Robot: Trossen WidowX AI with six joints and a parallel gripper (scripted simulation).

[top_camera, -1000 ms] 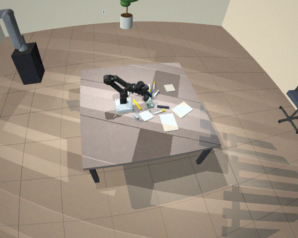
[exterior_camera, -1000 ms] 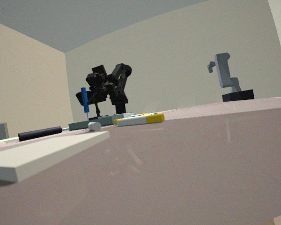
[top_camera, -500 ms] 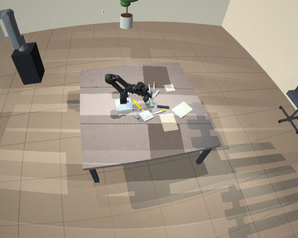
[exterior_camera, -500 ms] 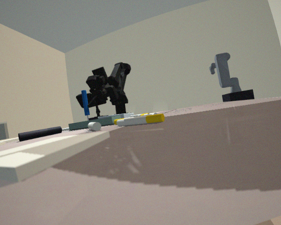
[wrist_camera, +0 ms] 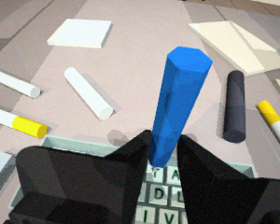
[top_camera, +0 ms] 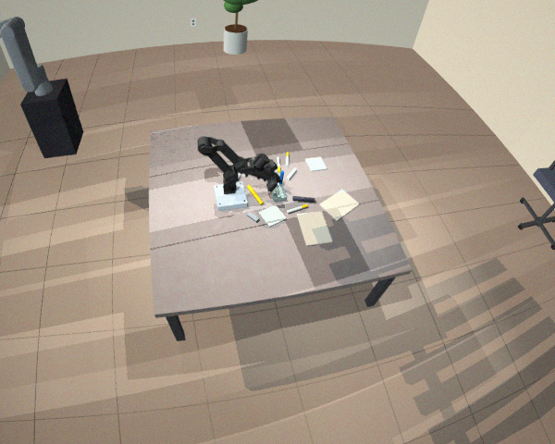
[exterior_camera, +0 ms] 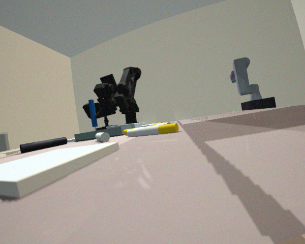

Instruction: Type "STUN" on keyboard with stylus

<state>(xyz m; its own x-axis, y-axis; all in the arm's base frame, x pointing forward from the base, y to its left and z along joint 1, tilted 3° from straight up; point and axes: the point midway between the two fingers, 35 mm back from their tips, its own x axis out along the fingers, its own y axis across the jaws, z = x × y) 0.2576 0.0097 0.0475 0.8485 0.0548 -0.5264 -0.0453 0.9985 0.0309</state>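
Now: gripper tip 15 cm to the right of the grey block, 6 cm above it and 5 cm past it. Also, from my gripper tip: white cylinder: 10 cm to the left, 9 cm ahead, 6 cm below; then black cylinder: 11 cm ahead, 10 cm to the right, 6 cm below; then stylus: 2 cm below.
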